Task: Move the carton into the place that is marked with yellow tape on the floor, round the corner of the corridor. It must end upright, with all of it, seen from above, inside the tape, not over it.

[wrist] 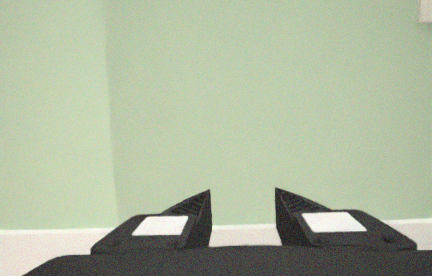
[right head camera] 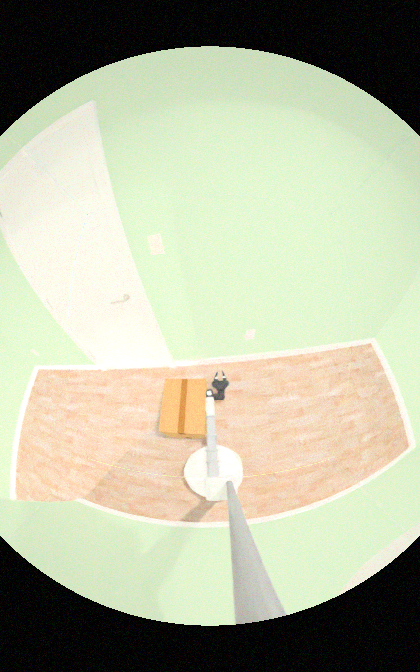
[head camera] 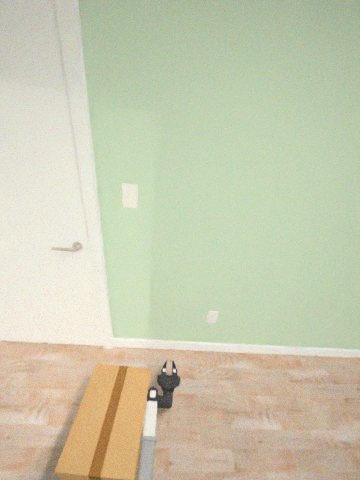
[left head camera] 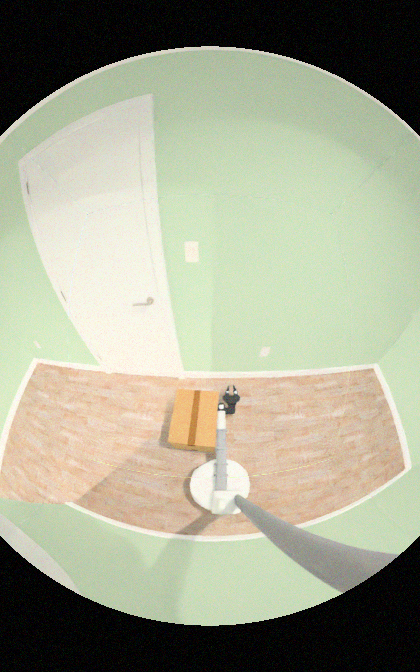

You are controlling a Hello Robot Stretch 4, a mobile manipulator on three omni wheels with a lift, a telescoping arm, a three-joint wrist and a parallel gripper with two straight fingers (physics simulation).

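Frame: origin at the robot's base, x ahead, y left, z up, level; centimetres.
Seen in the pictures: gripper, fingertip midpoint: [wrist: 243,208] [head camera: 169,360].
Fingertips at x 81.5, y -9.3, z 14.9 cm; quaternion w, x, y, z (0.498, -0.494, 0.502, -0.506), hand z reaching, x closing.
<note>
A point is followed by its place in that frame.
The carton [head camera: 127,415] @(y 11.0, x 47.6, z 29.3 cm) [left head camera: 181,420] [right head camera: 171,407] is an orange-brown box with a darker brown strip along its top. It stands on the floor to the left of my arm, its long side along the arm; whether they touch I cannot tell. My gripper [head camera: 169,363] @(y -9.3, x 81.5, z 14.9 cm) [left head camera: 231,388] [right head camera: 220,374] [wrist: 243,208] @(y -9.3, x 81.5, z 14.9 cm) is open and empty. It is beyond the arm's end, to the right of the carton's far right corner, and points at the green wall. The place marked with yellow tape cannot be made out in these views.
A green wall [head camera: 240,200] @(y -33.7, x 101.2, z 122.5 cm) [left head camera: 280,280] with a white baseboard [head camera: 240,347] @(y -65.9, x 100.2, z 3.9 cm) runs across ahead. A closed white door [head camera: 35,200] @(y 62.0, x 98.5, z 113.2 cm) [left head camera: 110,250] [right head camera: 65,250] is at the left. My round white base [left head camera: 199,487] [right head camera: 194,472] stands near the wall behind. Another wall closes the right side.
</note>
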